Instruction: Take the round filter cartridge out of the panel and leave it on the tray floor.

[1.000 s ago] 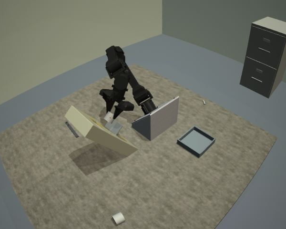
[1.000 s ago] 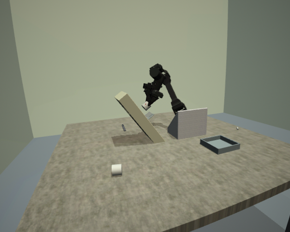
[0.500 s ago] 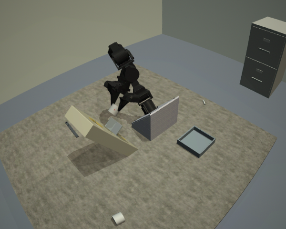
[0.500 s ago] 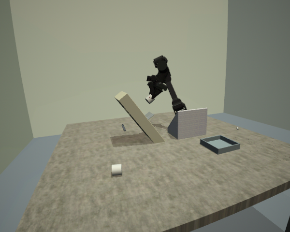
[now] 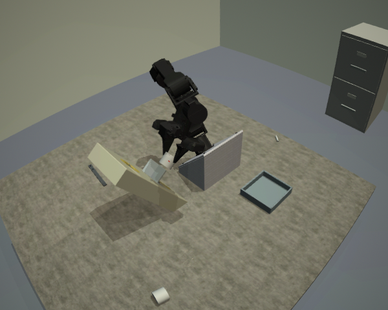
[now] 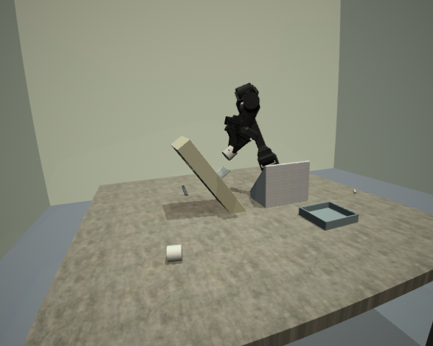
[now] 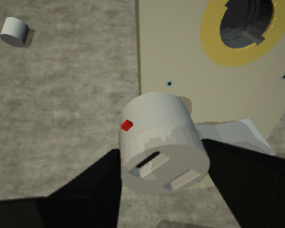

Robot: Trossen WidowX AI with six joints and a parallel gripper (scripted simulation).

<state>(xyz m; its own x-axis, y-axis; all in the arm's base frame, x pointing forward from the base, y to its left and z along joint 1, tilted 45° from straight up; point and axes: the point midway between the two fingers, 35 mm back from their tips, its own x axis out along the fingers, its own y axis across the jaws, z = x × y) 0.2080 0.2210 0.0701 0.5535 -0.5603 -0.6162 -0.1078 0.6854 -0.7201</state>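
The grey-blue tray lies 320 mm behind my gripper tip, 170 mm to the left of it and 240 mm below it. Round my gripper tip: beige service panel (70 mm ahead, 80 mm to the right, 100 mm below); white round filter cartridge (right at my gripper tip).
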